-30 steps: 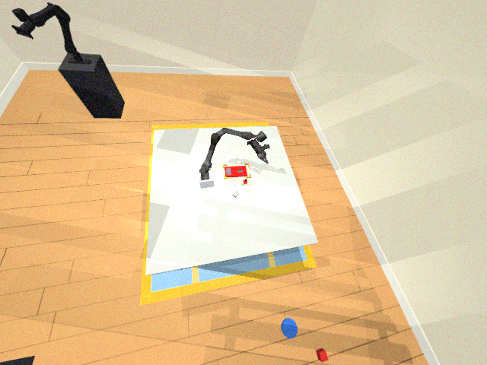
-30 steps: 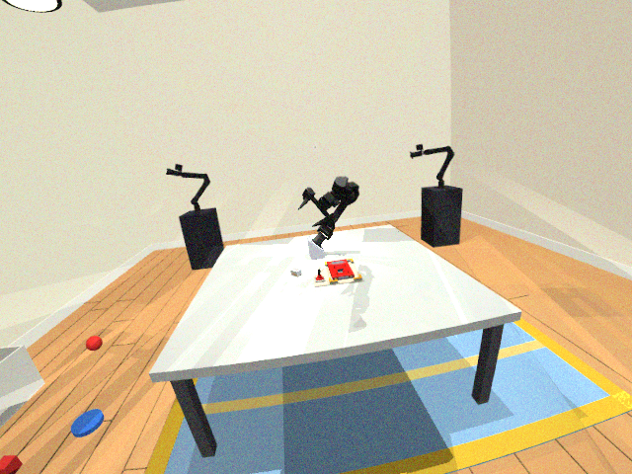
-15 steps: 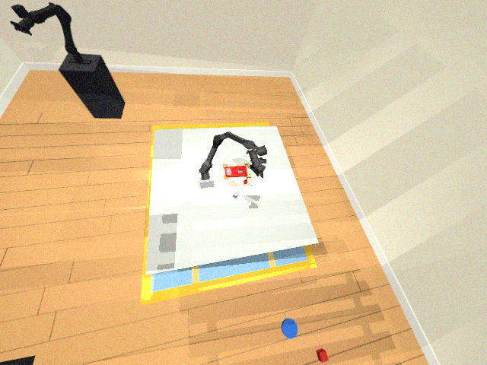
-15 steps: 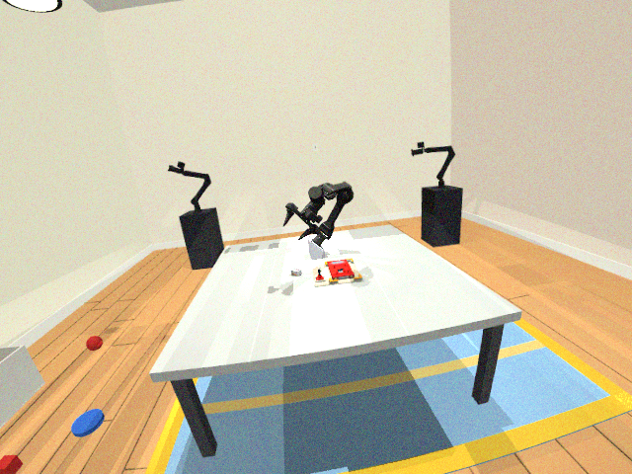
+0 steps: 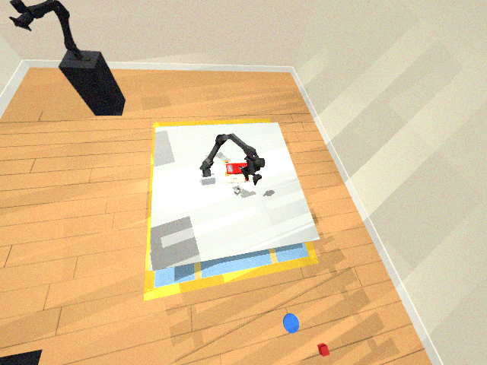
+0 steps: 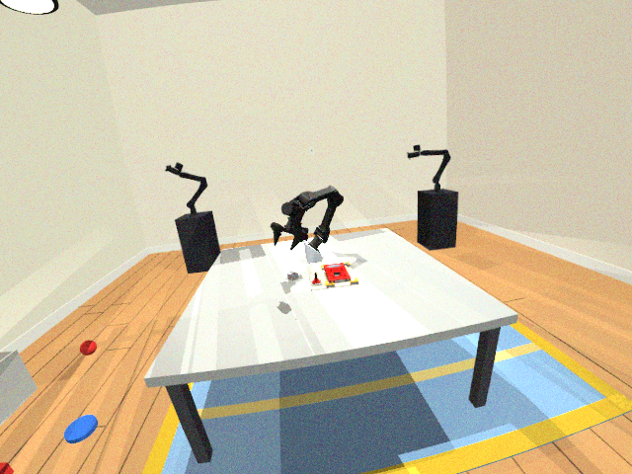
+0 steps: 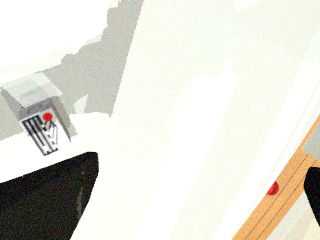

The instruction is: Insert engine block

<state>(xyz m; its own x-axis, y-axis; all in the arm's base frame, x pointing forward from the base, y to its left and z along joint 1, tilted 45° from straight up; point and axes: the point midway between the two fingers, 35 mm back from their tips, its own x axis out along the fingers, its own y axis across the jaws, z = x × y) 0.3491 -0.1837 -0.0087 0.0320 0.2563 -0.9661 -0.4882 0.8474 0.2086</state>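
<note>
My gripper tip is 9 cm past the engine block, 3 cm to the right of it and 19 cm above it.
</note>
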